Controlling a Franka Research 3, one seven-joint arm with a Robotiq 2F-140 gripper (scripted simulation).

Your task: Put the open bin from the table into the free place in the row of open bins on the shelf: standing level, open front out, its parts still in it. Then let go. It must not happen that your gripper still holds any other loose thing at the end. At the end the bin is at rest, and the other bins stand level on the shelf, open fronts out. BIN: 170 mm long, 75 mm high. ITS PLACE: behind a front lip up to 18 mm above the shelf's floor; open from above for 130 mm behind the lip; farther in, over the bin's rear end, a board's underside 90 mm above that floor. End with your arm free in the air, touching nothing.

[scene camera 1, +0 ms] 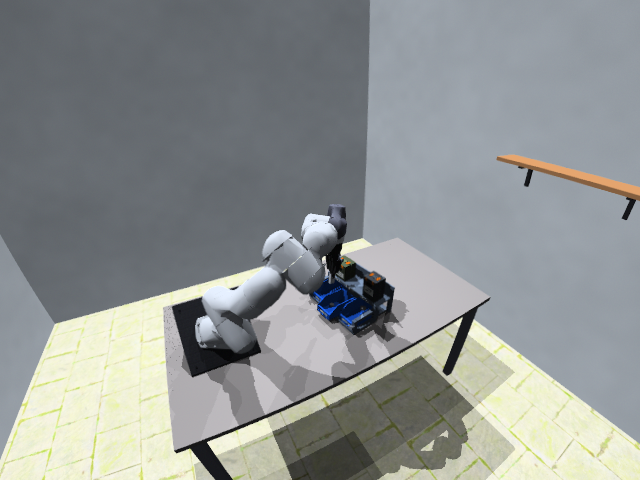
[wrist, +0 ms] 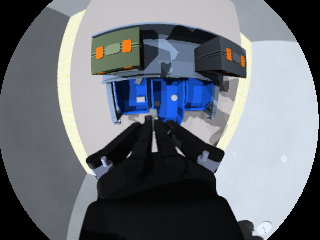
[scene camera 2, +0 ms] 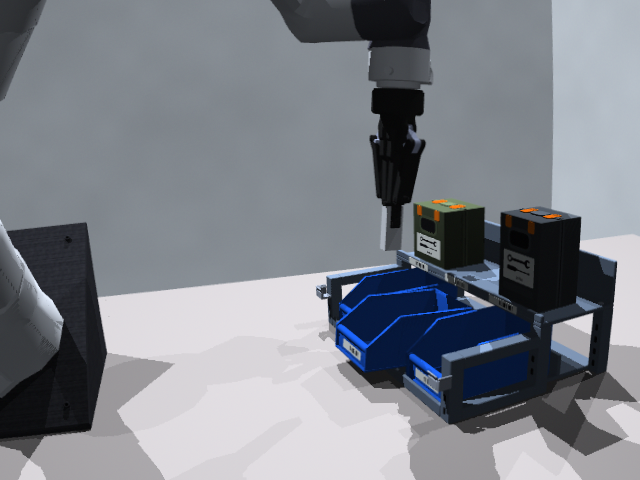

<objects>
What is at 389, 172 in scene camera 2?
The gripper.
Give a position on a black box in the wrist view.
219, 56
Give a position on a black box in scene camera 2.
At 539, 247
</objects>
